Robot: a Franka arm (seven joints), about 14 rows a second.
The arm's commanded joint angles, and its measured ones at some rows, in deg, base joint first. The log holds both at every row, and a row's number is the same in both.
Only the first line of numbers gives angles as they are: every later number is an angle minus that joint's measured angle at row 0.
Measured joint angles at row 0:
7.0, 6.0, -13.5, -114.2, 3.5, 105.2, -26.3
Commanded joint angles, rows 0 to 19:
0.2, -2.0, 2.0, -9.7, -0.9, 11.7, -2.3
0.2, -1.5, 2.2, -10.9, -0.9, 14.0, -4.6
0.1, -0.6, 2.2, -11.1, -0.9, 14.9, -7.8
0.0, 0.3, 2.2, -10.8, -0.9, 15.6, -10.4
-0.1, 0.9, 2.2, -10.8, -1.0, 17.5, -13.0
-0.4, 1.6, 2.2, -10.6, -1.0, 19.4, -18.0
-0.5, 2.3, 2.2, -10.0, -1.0, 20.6, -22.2
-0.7, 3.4, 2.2, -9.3, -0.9, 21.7, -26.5
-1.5, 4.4, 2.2, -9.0, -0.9, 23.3, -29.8
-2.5, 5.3, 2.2, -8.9, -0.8, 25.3, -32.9
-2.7, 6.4, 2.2, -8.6, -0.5, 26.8, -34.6
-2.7, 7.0, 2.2, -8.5, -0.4, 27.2, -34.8
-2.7, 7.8, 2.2, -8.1, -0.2, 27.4, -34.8
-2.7, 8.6, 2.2, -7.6, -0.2, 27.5, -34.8
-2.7, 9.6, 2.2, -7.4, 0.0, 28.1, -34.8
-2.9, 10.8, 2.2, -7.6, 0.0, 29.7, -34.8
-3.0, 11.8, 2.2, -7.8, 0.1, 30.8, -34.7
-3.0, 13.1, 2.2, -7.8, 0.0, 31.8, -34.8
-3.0, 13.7, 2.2, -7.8, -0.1, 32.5, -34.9
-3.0, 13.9, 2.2, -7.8, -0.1, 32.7, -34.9
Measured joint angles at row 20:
-2.6, 12.4, 2.2, -8.9, -0.4, 31.8, -33.5
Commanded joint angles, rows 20 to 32:
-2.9, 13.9, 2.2, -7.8, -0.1, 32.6, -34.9
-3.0, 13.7, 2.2, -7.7, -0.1, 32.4, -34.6
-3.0, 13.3, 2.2, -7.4, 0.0, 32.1, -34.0
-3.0, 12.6, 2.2, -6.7, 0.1, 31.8, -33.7
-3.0, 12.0, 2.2, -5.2, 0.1, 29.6, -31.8
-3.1, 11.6, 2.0, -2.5, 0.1, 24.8, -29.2
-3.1, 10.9, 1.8, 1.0, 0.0, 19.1, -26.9
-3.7, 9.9, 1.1, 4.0, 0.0, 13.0, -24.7
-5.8, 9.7, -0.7, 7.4, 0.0, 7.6, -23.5
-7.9, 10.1, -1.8, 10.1, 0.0, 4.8, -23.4
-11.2, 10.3, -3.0, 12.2, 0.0, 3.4, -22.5
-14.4, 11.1, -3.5, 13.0, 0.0, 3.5, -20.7
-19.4, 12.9, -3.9, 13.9, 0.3, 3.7, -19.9
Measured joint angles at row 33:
-11.5, 9.9, -3.7, 11.4, -0.3, 4.7, -21.9
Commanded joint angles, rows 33 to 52:
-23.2, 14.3, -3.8, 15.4, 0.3, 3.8, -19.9
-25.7, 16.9, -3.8, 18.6, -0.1, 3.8, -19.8
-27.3, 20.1, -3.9, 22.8, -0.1, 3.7, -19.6
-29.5, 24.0, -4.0, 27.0, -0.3, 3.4, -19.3
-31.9, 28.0, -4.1, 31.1, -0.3, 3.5, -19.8
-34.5, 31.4, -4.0, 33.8, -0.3, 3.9, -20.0
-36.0, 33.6, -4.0, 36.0, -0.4, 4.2, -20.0
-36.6, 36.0, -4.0, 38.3, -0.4, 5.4, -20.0
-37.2, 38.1, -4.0, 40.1, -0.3, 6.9, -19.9
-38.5, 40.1, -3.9, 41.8, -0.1, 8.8, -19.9
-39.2, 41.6, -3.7, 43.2, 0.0, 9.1, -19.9
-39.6, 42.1, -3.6, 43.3, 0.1, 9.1, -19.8
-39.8, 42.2, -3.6, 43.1, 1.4, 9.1, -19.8
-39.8, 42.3, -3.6, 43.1, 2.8, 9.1, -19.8
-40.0, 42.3, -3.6, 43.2, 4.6, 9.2, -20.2
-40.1, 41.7, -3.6, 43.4, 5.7, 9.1, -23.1
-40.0, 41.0, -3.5, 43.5, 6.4, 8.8, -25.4
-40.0, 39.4, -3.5, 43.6, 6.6, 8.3, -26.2
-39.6, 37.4, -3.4, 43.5, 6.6, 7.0, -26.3
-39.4, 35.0, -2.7, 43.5, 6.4, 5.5, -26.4
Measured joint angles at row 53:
-39.0, 40.2, -4.2, 44.0, 5.8, 8.9, -24.6
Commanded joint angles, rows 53 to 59:
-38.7, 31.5, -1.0, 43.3, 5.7, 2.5, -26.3
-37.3, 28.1, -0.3, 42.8, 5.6, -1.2, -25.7
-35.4, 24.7, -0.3, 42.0, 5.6, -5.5, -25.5
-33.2, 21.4, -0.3, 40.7, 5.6, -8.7, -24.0
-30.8, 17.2, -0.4, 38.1, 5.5, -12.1, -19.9
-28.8, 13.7, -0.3, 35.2, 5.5, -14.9, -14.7
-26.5, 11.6, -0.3, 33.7, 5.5, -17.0, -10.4
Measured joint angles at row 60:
-30.1, 18.6, -0.2, 42.0, 5.8, -15.2, -16.7
